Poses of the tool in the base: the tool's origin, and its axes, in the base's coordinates. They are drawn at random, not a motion.
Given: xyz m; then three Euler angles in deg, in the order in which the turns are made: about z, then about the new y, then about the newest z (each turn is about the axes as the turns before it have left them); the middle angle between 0 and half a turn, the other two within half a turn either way.
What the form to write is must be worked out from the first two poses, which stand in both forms.
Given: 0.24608 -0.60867 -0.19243 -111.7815 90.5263 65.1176
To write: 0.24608 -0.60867 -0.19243 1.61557 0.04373 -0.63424
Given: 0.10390 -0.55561 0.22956 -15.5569 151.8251 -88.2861
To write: 0.10390 -0.55561 0.22956 -1.65210 2.24376 -0.55042
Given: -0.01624 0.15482 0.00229 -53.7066 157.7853 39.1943
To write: -0.01624 0.15482 0.00229 1.99761 1.89895 -0.06834
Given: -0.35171 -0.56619 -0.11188 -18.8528 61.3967 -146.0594
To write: -0.35171 -0.56619 -0.11188 -1.34173 0.66594 -2.50109
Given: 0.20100 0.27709 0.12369 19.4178 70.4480 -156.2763
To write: 0.20100 0.27709 0.12369 -1.52970 0.05751 -2.01624
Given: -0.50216 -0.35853 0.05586 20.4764 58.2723 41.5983
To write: -0.50216 -0.35853 0.05586 0.19513 1.04662 0.98477
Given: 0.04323 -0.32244 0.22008 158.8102 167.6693 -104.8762
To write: 0.04323 -0.32244 0.22008 -2.19493 -1.96548 0.14433
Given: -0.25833 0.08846 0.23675 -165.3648 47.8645 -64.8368
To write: -0.25833 0.08846 0.23675 -0.79368 -0.65977 2.10592
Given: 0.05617 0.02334 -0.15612 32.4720 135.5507 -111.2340
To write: 0.05617 0.02334 -0.15612 -2.34398 0.76826 -0.63947
